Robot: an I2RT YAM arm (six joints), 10 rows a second.
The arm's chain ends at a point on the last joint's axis. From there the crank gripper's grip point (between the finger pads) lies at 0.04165 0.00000 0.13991 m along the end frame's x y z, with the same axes.
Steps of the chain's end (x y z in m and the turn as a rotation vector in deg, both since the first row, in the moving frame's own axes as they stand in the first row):
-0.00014, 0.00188, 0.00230, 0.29, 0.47, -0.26
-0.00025, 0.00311, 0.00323, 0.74, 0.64, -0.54
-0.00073, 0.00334, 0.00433, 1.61, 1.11, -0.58
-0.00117, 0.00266, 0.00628, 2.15, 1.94, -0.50
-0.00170, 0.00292, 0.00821, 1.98, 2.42, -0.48
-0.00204, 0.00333, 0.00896, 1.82, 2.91, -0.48
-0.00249, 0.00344, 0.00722, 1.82, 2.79, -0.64
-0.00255, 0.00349, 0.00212, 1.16, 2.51, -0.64
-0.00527, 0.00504, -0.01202, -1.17, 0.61, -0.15
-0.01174, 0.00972, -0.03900, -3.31, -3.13, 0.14
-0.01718, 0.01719, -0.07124, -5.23, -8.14, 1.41
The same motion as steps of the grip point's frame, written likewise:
0.00100, 0.00098, 0.00195, 0.29, 0.47, -0.26
0.00130, 0.00091, 0.00274, 0.74, 0.64, -0.54
0.00195, -0.00101, 0.00344, 1.61, 1.11, -0.58
0.00352, -0.00295, 0.00468, 2.15, 1.94, -0.50
0.00415, -0.00226, 0.00624, 1.98, 2.42, -0.48
0.00499, -0.00146, 0.00659, 1.82, 2.91, -0.48
0.00424, -0.00147, 0.00495, 1.82, 2.79, -0.64
0.00352, 0.00018, 0.00013, 1.16, 2.51, -0.64
-0.00378, 0.00778, -0.01250, -1.17, 0.61, -0.15
-0.01945, 0.01795, -0.03717, -3.31, -3.13, 0.14
-0.03755, 0.03094, -0.06739, -5.23, -8.14, 1.41

